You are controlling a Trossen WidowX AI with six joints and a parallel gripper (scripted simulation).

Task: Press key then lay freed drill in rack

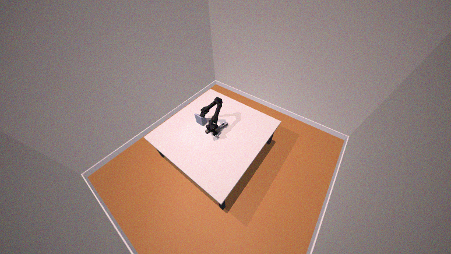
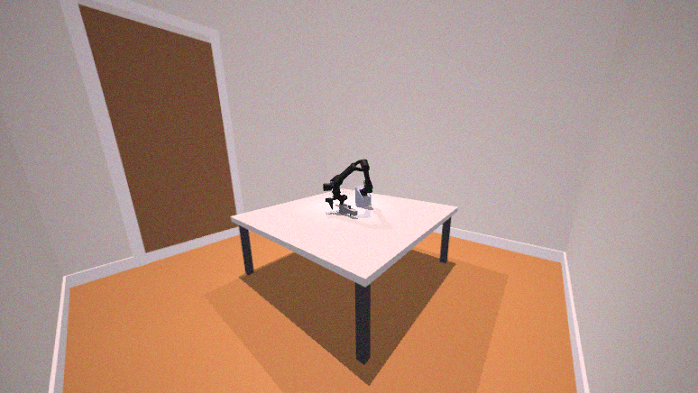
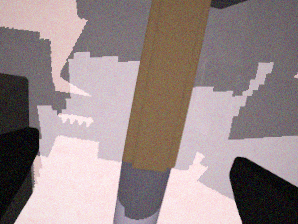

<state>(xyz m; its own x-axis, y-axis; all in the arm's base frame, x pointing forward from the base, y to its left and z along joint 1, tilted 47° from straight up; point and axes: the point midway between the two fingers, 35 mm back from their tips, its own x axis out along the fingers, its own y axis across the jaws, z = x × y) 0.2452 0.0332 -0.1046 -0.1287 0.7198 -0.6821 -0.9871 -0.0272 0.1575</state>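
Now: gripper tip 50 mm to the right of the drill, 30 mm below it and 10 mm short of it. Round my gripper tip: key 180 mm to the left, 30 mm above, 20 mm ahead; then dark box 80 mm behind, 10 mm to the right.
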